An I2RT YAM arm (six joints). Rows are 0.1 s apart.
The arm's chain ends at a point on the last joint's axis. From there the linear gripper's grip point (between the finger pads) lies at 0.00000 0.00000 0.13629 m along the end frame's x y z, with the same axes.
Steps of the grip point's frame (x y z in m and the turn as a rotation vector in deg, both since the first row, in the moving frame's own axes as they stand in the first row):
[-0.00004, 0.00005, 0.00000, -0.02, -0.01, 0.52]
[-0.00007, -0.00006, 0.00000, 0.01, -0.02, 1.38]
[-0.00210, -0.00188, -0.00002, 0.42, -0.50, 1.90]
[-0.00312, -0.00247, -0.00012, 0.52, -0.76, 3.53]
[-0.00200, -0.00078, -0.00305, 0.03, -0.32, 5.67]
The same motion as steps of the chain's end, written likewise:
[-0.00002, 0.00000, 0.00000, -0.02, -0.01, 0.52]
[-0.00002, -0.00004, 0.00000, 0.01, -0.02, 1.38]
[-0.00093, -0.00086, -0.00001, 0.42, -0.50, 1.90]
[-0.00135, -0.00118, -0.00010, 0.52, -0.76, 3.53]
[-0.00124, -0.00067, -0.00305, 0.03, -0.32, 5.67]

